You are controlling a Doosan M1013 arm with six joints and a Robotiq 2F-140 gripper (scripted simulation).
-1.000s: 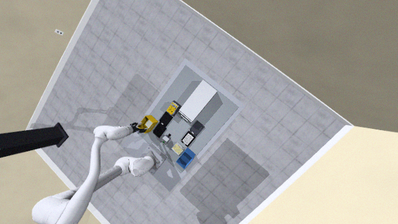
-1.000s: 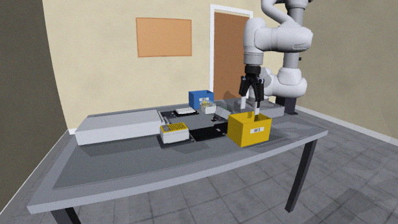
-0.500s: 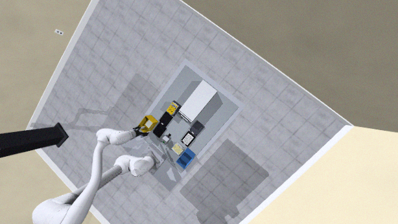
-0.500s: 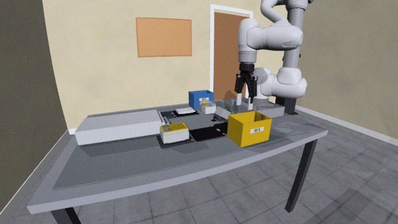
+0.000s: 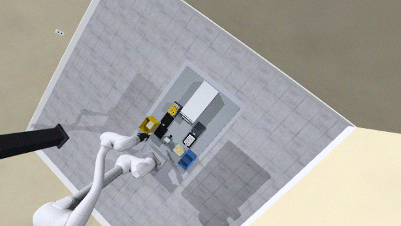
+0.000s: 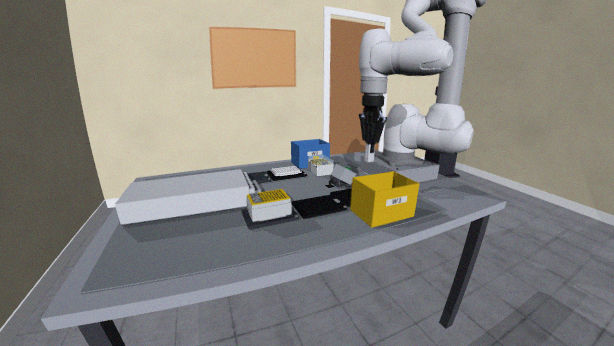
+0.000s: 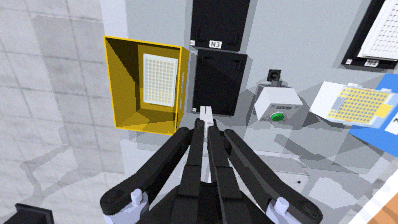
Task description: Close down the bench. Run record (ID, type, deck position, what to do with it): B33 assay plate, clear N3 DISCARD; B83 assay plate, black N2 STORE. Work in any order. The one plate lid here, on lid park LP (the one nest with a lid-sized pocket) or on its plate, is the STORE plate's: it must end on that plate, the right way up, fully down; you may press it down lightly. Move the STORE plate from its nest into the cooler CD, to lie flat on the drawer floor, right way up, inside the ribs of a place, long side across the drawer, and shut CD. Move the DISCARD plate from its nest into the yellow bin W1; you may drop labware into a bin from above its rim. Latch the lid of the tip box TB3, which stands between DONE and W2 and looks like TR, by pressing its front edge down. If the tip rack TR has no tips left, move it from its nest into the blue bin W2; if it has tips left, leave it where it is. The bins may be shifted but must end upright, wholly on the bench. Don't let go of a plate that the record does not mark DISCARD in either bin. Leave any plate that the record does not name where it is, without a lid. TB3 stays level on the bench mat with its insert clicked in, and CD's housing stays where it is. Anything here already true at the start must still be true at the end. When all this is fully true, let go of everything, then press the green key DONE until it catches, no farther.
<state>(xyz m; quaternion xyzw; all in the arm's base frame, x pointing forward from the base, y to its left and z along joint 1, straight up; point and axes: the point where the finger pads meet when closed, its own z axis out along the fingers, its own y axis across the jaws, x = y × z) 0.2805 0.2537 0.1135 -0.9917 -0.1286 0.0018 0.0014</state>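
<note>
The green key lies 1 cm ahead of my hand, 18 cm to the right of it and 12 cm below it. Also, from my hand: yellow bin W1 (1 cm behind, 12 cm to the left, 14 cm below); then N3 label (12 cm ahead, 1 cm to the left, 17 cm below); then black nest (19 cm ahead, 3 cm to the left, 18 cm below).
</note>
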